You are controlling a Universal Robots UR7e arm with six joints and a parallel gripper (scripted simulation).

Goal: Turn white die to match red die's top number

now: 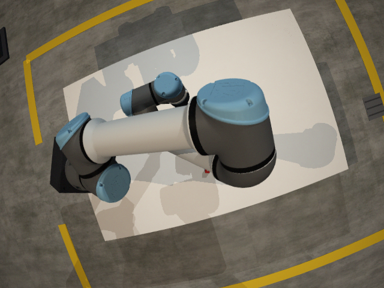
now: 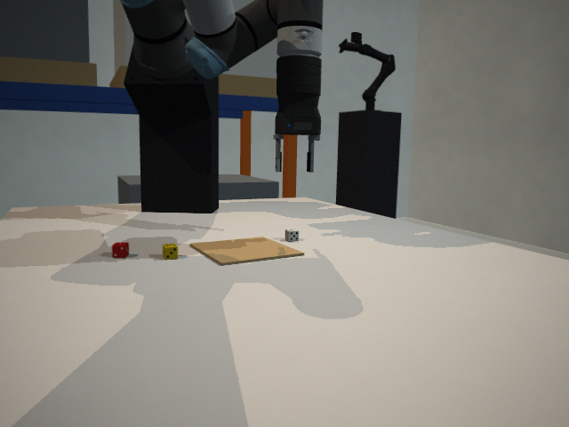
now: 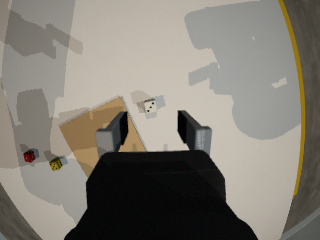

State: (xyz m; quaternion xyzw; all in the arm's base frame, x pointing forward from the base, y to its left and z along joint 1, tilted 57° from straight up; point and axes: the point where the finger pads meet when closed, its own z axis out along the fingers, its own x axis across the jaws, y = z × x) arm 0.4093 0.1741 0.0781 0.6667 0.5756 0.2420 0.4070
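My gripper is now 130 mm above the white die. The rest, counted from my hand: yellow die (240 mm to the right, 130 mm below, 40 mm ahead); then red die (300 mm to the right, 130 mm below); then tan mat (140 mm below, 110 mm to the right, 40 mm ahead).
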